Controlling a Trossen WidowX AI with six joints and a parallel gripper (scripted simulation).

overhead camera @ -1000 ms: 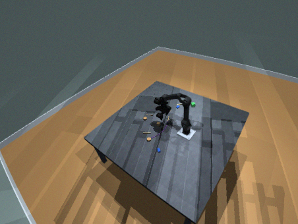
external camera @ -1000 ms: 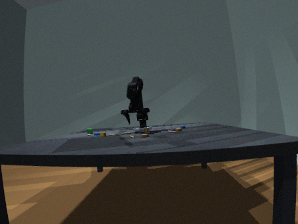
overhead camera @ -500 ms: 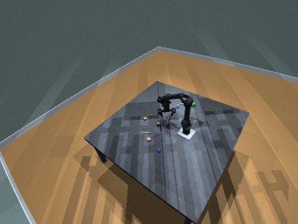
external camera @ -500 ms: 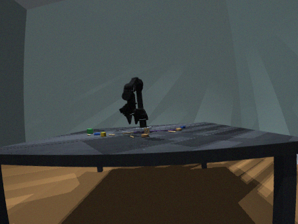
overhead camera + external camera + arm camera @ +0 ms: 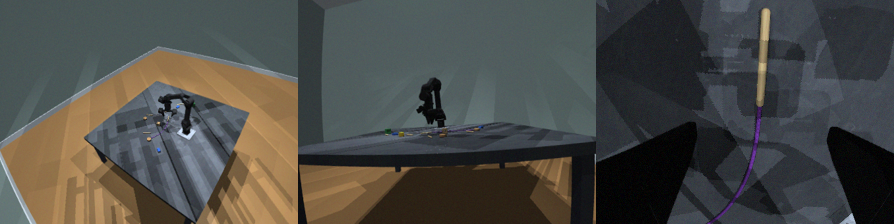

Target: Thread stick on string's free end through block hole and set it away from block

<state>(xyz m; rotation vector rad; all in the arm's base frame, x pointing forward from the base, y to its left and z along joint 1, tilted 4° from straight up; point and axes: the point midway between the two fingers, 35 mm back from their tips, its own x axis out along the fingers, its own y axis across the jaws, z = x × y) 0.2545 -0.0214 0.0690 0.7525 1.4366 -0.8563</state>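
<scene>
The thin wooden stick lies 10 mm ahead of my gripper tip, 10 mm to the right of it and 60 mm below it. The rest, counted from my gripper tip: yellow piece: 130 mm ahead, 150 mm to the right, 50 mm below; wooden block: 40 mm ahead, 110 mm to the left, 40 mm below; round wooden button: 20 mm behind, 320 mm to the left, 50 mm below.
</scene>
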